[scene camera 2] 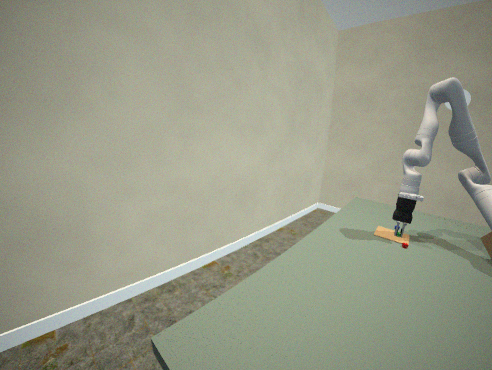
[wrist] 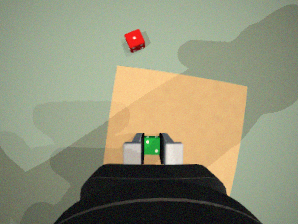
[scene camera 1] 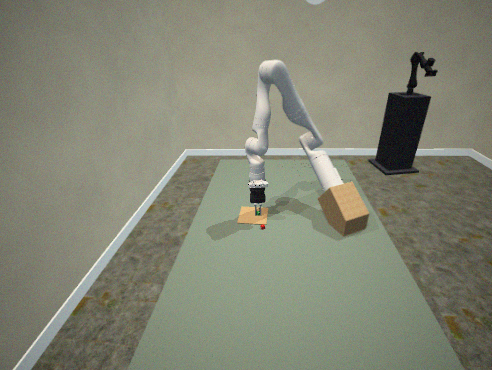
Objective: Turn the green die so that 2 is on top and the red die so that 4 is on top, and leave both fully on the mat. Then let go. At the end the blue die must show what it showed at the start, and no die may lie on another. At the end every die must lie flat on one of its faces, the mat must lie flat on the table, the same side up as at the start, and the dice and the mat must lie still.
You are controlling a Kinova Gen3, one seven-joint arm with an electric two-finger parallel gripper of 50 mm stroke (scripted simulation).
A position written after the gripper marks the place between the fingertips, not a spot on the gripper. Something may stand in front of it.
In view: the gripper (wrist: pixel 151 143) and a tan mat (wrist: pixel 207 116).
